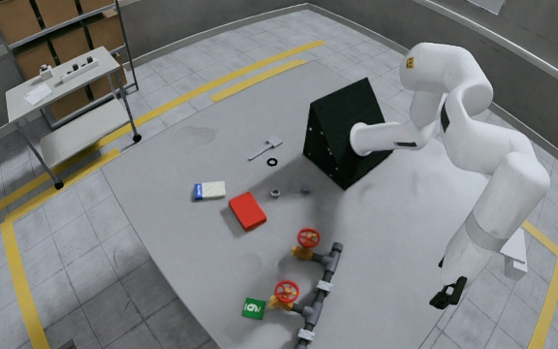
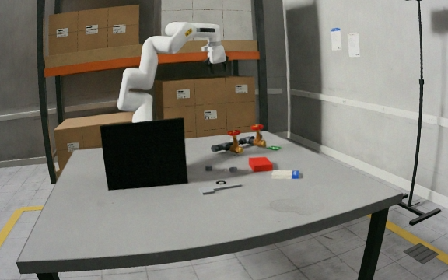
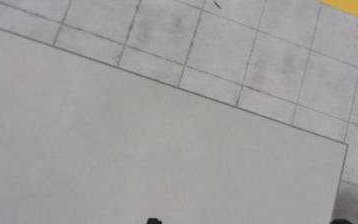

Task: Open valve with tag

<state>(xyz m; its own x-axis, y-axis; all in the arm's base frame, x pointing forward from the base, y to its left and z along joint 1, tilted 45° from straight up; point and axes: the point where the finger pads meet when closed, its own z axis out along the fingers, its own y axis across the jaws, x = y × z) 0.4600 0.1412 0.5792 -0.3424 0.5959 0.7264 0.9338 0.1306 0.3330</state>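
Right now my hand is 42 cm above the green tag, 28 cm to the left of it and 22 cm short of it. Also, from my hand: grey nut (57 cm to the right, 41 cm below, 9 cm behind); then white-and-blue box (72 cm to the right, 41 cm below, 9 cm ahead); then red block (57 cm to the right, 40 cm below, 3 cm ahead).
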